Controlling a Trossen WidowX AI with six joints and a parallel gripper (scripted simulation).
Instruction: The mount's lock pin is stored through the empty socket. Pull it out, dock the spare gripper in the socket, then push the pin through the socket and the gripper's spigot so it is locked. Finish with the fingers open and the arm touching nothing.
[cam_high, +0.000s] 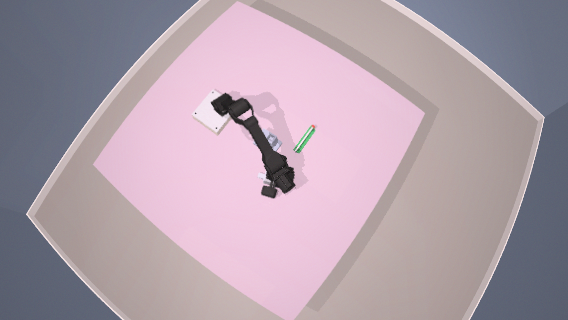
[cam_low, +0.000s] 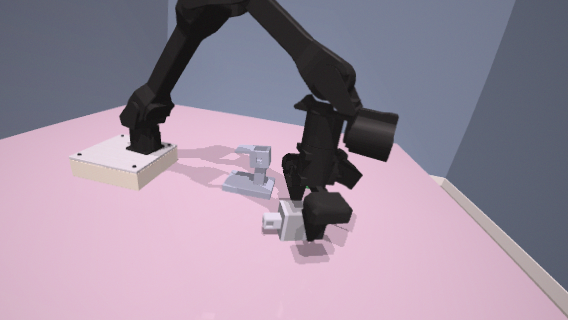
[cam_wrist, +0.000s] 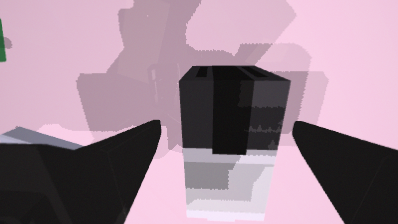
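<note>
My gripper tip is 20 mm past the spare gripper, 10 mm to the left of it and 10 mm below it. From my gripper tip the other things lie so: mount socket: 140 mm behind, 120 mm to the left, 30 mm above; then green see-through block: 240 mm to the left, 30 mm behind.
</note>
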